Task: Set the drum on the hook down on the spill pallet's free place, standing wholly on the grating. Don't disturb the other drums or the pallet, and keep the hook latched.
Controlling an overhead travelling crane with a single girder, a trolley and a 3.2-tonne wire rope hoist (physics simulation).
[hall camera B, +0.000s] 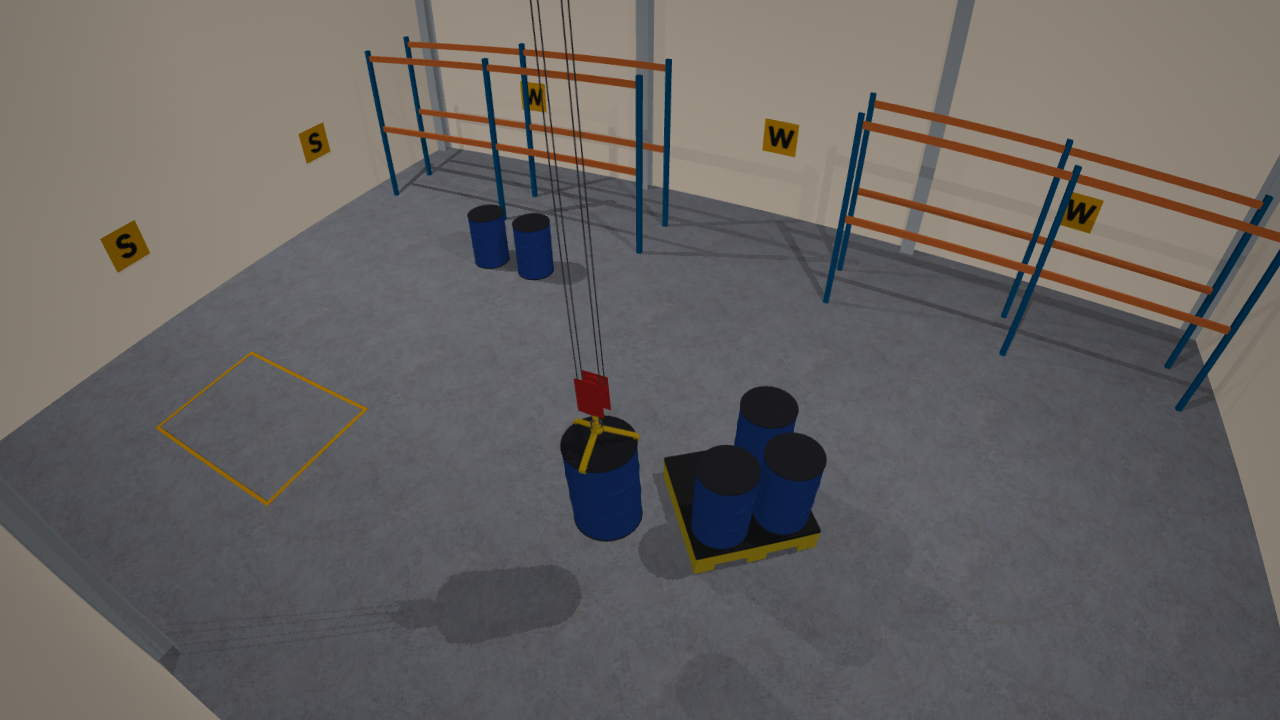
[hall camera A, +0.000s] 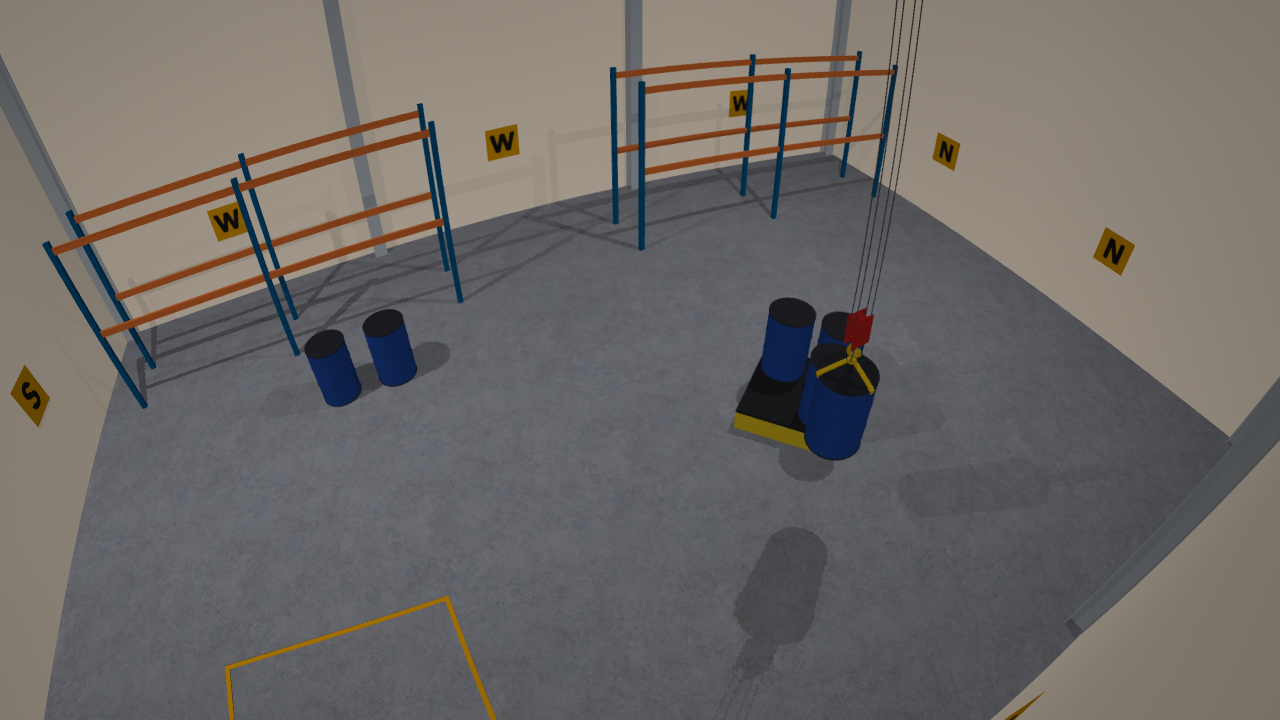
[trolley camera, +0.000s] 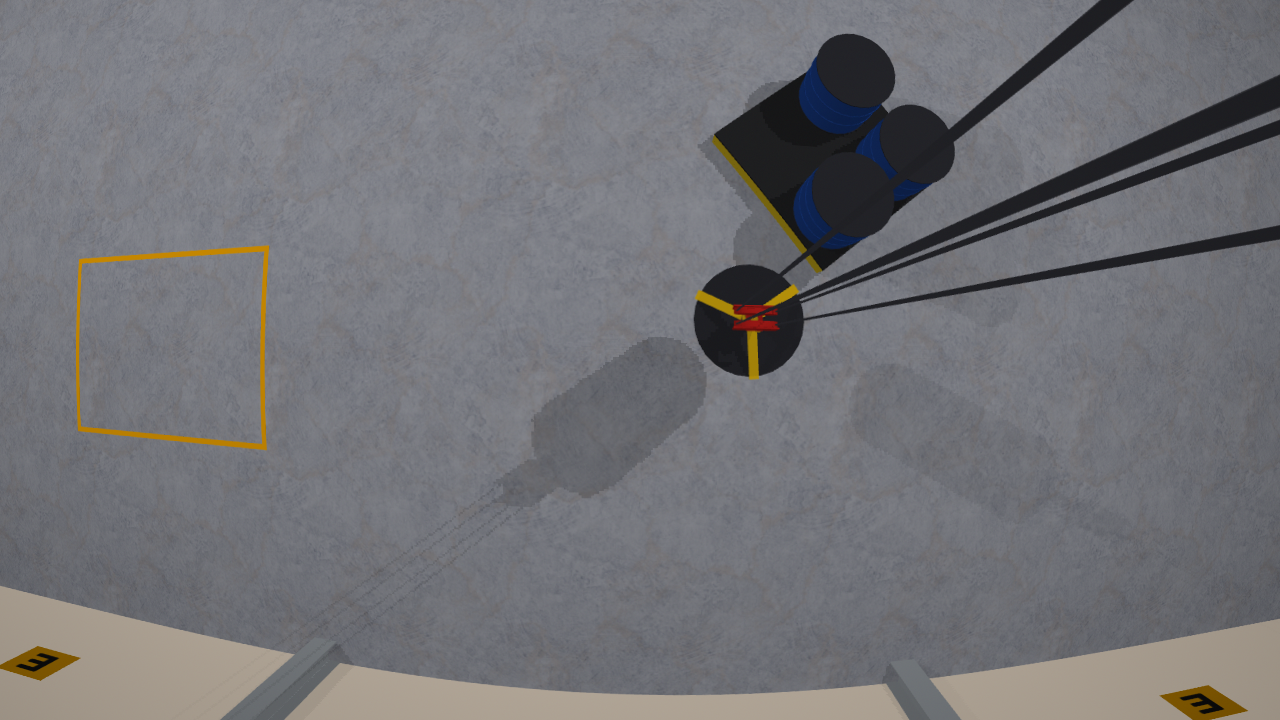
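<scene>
The blue drum (hall camera A: 835, 429) (hall camera B: 605, 497) (trolley camera: 718, 338) hangs roughly upright below the red hook block, off the floor. My gripper, the yellow three-armed drum grab (hall camera A: 853, 360) (hall camera B: 597, 429) (trolley camera: 751, 319), is shut on its top rim. The hook latch is too small to tell. The spill pallet (hall camera A: 768, 428) (hall camera B: 687, 479) (trolley camera: 757, 154) bears three drums; its free corner is front left in hall camera A, back left in hall camera B. The hung drum is beside the pallet in hall camera B, left of it, and below its bottom corner in the trolley view. In hall camera A it hides much of one pallet drum.
The pallet drums (hall camera B: 768, 413) (hall camera B: 726, 501) (hall camera B: 790, 488) stand upright and close together. Two more drums (hall camera A: 332, 371) (hall camera A: 390, 351) stand near the left rack (hall camera A: 259, 259). Another rack (hall camera A: 641, 179) stands by the back wall. A yellow floor outline (hall camera A: 335, 633) (hall camera B: 212, 466) (trolley camera: 263, 349) lies away from the pallet.
</scene>
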